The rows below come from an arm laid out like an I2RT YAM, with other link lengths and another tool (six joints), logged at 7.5 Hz.
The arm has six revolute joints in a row. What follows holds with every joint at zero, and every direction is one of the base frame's. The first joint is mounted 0.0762 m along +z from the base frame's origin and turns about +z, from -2.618 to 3.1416 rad. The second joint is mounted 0.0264 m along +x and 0.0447 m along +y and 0.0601 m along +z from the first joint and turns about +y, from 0 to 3.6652 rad. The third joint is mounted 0.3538 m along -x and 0.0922 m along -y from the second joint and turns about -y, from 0 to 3.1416 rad. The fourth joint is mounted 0.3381 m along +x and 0.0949 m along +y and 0.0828 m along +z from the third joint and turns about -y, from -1.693 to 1.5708 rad. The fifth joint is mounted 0.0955 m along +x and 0.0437 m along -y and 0.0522 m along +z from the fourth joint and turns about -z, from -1.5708 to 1.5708 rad. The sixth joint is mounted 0.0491 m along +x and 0.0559 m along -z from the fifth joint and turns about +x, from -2.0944 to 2.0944 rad. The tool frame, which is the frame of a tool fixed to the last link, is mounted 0.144 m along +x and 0.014 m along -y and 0.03 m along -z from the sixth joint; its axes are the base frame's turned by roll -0.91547, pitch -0.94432 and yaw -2.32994 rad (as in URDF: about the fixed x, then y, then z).
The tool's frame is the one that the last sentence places.
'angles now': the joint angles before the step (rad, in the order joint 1, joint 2, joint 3, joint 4, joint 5, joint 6). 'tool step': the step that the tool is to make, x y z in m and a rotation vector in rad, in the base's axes. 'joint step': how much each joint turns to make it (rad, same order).
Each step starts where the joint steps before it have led.
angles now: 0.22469 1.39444 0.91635 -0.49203 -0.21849 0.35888
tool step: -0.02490 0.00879 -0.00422 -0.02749 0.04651 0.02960
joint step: 0.04336 -0.02417 -0.01132 -0.06399 0.02033 0.00328
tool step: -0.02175 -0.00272 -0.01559 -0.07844 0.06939 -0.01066
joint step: 0.04248 0.00876 -0.00670 -0.07030 0.07418 0.01980
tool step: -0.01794 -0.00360 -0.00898 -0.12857 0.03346 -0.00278
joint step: 0.07041 0.00975 0.00343 -0.06760 0.13004 0.02116
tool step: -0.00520 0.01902 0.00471 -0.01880 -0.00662 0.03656
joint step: 0.06505 0.00673 0.01950 -0.01465 0.02919 0.01883
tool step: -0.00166 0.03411 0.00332 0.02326 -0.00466 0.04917
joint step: 0.07408 0.02891 0.03090 0.01199 -0.00743 0.03010
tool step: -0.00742 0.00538 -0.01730 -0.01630 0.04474 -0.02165
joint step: 0.02177 0.03962 -0.00669 -0.00192 0.00802 0.04354
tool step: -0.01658 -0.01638 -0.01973 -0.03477 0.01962 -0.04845
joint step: -0.00035 -0.01965 -0.07060 0.01413 0.03441 0.03900
